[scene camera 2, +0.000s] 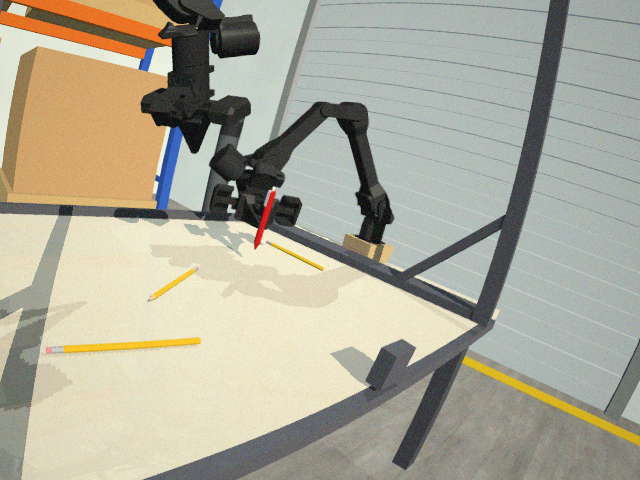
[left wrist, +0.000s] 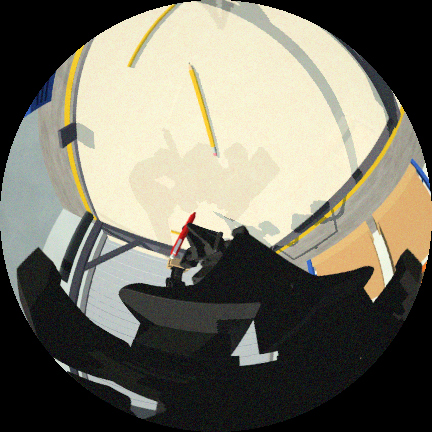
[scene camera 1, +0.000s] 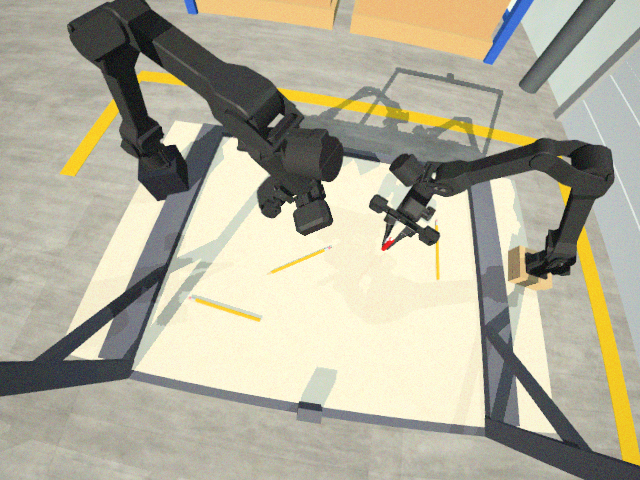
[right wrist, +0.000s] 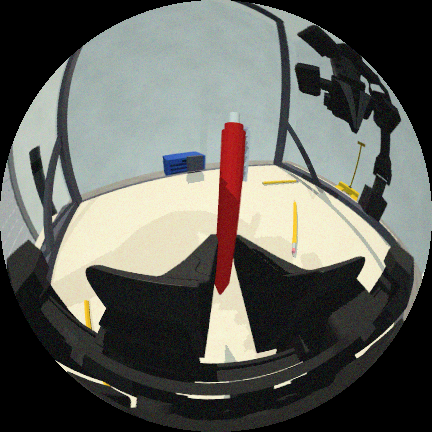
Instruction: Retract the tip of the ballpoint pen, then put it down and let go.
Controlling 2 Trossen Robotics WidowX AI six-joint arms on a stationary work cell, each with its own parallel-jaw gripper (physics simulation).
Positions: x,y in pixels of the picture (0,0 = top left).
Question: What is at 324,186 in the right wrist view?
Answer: A dark frame.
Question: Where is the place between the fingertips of my left gripper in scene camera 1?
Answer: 321,202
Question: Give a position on a tan block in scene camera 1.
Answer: At 517,274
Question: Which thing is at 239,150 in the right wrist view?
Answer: A red ballpoint pen.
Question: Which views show my right gripper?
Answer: Scene camera 2, the left wrist view, scene camera 1 and the right wrist view: all of them.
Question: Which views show my left gripper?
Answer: Scene camera 2, the left wrist view, scene camera 1 and the right wrist view: all of them.
